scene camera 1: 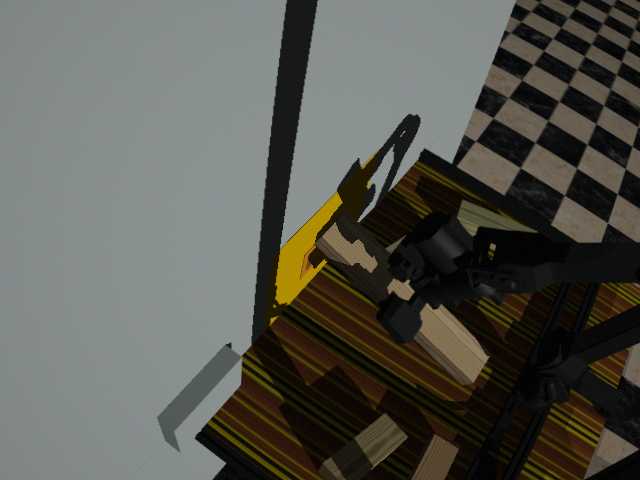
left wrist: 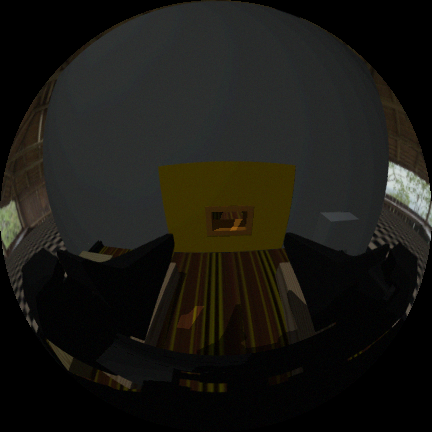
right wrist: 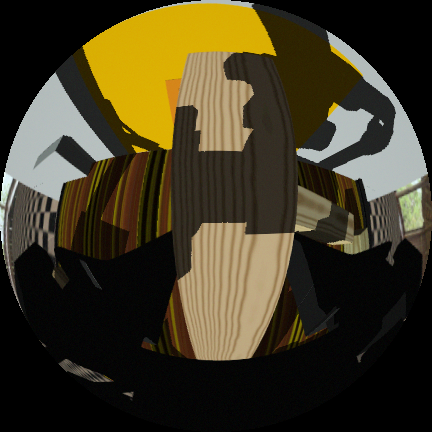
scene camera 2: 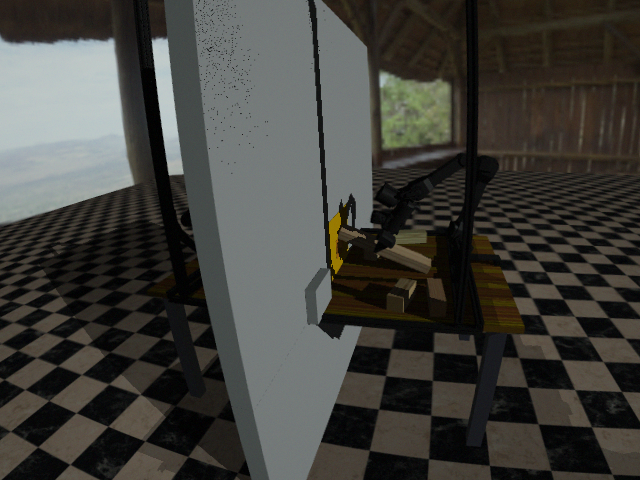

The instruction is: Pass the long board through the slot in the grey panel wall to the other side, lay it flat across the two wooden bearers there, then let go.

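Places are measured from the left arm's base along level axes (x ahead, y left, z up), in centimetres.
Where they show: left gripper, fingertip midpoint: (left wrist: 230, 239); right gripper, fingertip midpoint: (scene camera 1: 390, 290) (right wrist: 230, 232) (scene camera 2: 376, 247); right arm's base at its link origin: (scene camera 1: 535, 392).
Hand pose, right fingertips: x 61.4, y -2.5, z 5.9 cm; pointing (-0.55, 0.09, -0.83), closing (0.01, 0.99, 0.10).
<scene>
After its pixels a point has its place.
The long board (scene camera 1: 449, 338) {x 73.5, y -3.0, z 4.2 cm} (scene camera 2: 405, 257) {x 72.0, y -5.7, z 4.1 cm} (right wrist: 235, 280) {x 64.2, y -2.7, z 7.8 cm} is held above the striped table, its wall-side end raised. My right gripper (scene camera 1: 405, 299) {x 61.4, y -2.5, z 5.9 cm} (scene camera 2: 385, 245) {x 61.4, y -2.5, z 5.9 cm} (right wrist: 230, 232) {x 61.4, y -2.5, z 5.9 cm} is shut on its middle. The slot's orange frame (scene camera 1: 303, 266) {x 48.5, y -8.3, z 6.8 cm} (left wrist: 209, 220) {x 43.0, y 0.5, z 6.8 cm} (right wrist: 171, 97) {x 48.4, y -8.1, z 7.7 cm} sits in a yellow panel (scene camera 1: 305, 232) {x 48.3, y -9.5, z 16.5 cm} (scene camera 2: 334, 227) {x 48.4, y -9.3, z 15.2 cm} (left wrist: 225, 185) {x 43.1, y -2.8, z 14.1 cm} (right wrist: 140, 50) on the grey wall (scene camera 1: 155, 155) {x 48.2, y -35.4, z 50.4 cm} (scene camera 2: 268, 206) {x 48.2, y -57.6, z 34.8 cm} (left wrist: 225, 100) {x 43.2, y -3.3, z 30.9 cm}. The board's raised end is apart from the slot, which shows to its left in the right wrist view. Beyond the wall, my left gripper (left wrist: 230, 239) {x 25.4, y -2.2, z 14.4 cm} is open, facing the slot; two bearers (left wrist: 162, 300) {x 27.4, y 7.6, z 1.0 cm} (left wrist: 295, 287) {x 28.2, y -13.5, z 1.9 cm} show below.
Two short blocks (scene camera 1: 367, 449) {x 72.6, y -25.7, z 2.8 cm} (scene camera 1: 436, 457) {x 81.7, y -20.8, z 2.5 cm} (scene camera 2: 402, 294) {x 73.0, y -30.1, z 2.8 cm} (scene camera 2: 436, 297) {x 82.5, y -30.0, z 2.5 cm} lie on the table (scene camera 1: 330, 310) {x 54.3, y -7.0, z -1.9 cm} near the board. A pale wooden piece (scene camera 1: 491, 219) {x 68.7, y 26.7, z 2.8 cm} (scene camera 2: 410, 237) {x 72.2, y 24.6, z 0.9 cm} lies behind the right arm. A grey block (scene camera 1: 199, 384) {x 49.4, y -34.0, z 8.1 cm} (scene camera 2: 318, 297) {x 51.2, y -39.6, z 5.1 cm} projects from the wall.
</scene>
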